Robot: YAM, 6 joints.
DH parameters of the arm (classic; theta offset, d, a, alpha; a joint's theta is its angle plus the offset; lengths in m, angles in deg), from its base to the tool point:
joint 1: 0 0.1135 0.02 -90
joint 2: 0 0 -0.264 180
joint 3: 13.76 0 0.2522 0
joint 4: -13.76 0 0.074 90
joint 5: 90 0 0 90
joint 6: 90 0.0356 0 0
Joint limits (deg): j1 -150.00..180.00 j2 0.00..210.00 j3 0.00..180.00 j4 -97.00..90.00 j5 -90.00..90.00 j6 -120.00..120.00
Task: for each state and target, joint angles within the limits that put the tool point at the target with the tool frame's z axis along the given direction. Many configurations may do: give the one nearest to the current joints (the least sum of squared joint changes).
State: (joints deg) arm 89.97 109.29 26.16 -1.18 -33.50 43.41
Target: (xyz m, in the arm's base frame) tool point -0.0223 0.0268 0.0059 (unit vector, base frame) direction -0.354 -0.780 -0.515
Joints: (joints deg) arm 100.07 133.63 9.71 -19.97 -29.02 43.41
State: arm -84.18 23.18 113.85 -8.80 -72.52 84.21
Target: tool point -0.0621 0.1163 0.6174 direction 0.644 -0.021 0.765
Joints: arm -54.01 37.04 110.53 -10.83 -30.57 84.21
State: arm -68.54 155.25 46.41 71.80 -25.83 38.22
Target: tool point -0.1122 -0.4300 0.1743 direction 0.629 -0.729 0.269
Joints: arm -108.42 130.21 68.98 89.86 -55.83 38.22
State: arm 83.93 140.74 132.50 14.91 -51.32 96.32
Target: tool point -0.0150 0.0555 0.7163 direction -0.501 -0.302 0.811
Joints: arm 87.55 90.00 149.24 52.48 -29.19 96.32
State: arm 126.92 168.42 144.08 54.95 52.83 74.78
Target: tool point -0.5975 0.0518 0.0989 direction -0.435 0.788 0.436
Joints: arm 177.66 184.85 157.73 70.17 50.31 74.78
